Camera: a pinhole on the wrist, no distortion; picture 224 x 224 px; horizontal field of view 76.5 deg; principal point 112.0 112.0 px. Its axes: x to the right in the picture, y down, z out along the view. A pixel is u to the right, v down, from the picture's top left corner.
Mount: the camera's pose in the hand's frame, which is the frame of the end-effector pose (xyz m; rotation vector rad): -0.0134 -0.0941 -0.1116 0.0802 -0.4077 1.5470
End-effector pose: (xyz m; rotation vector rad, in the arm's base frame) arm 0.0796 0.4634 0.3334 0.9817 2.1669 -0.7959
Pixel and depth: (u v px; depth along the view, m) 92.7 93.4 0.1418
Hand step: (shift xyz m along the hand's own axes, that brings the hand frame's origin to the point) -0.0237 -0.1561 0.0183
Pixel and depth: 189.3 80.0 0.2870
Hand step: -0.0133 -0.0348 0.2161
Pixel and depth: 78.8 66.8 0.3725
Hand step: 0.0288 -0.2943 0.2327
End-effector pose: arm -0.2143 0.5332 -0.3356 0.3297 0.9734 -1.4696
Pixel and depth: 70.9 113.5 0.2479
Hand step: -0.0646 -0.2375 0.0967
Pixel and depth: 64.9 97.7 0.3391
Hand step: -0.0462 -0.3053 0.1767
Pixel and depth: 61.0 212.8 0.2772
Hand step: -0.2597 -0.2659 0.0761
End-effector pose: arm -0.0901 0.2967 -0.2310 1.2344 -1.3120 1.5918
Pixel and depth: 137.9 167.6 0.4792
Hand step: -0.2974 -0.1496 0.3228
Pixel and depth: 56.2 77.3 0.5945
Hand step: 0.0137 -0.5020 0.4001
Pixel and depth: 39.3 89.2 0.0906
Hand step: -0.0164 -0.1663 -0.0384
